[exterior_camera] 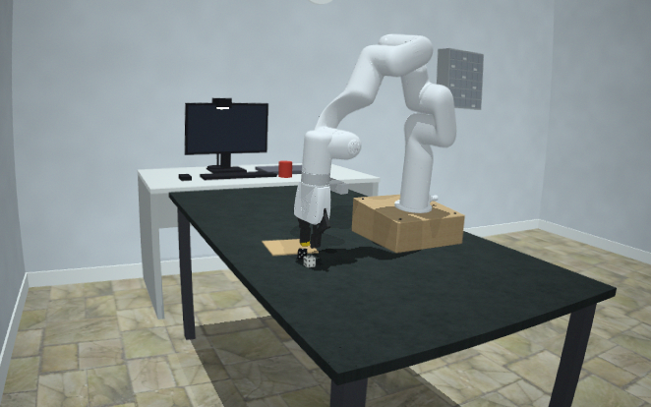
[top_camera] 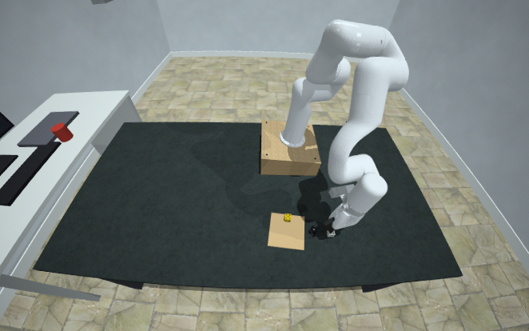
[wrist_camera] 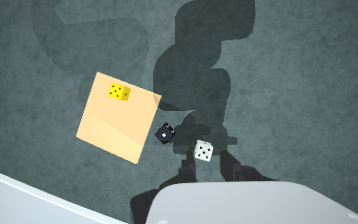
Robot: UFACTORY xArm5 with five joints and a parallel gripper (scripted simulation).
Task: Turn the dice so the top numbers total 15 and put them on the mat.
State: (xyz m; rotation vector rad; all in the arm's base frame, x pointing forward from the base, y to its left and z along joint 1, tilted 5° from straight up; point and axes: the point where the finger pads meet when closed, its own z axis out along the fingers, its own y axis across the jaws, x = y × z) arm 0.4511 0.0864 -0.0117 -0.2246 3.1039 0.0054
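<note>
Right now my hand is 7 cm above the white die. Round my hand: black die (7 cm to the right, 7 cm below, 2 cm behind); then tan mat (17 cm to the right, 8 cm below, 3 cm behind); then yellow die (16 cm to the right, 8 cm behind, 6 cm below).
</note>
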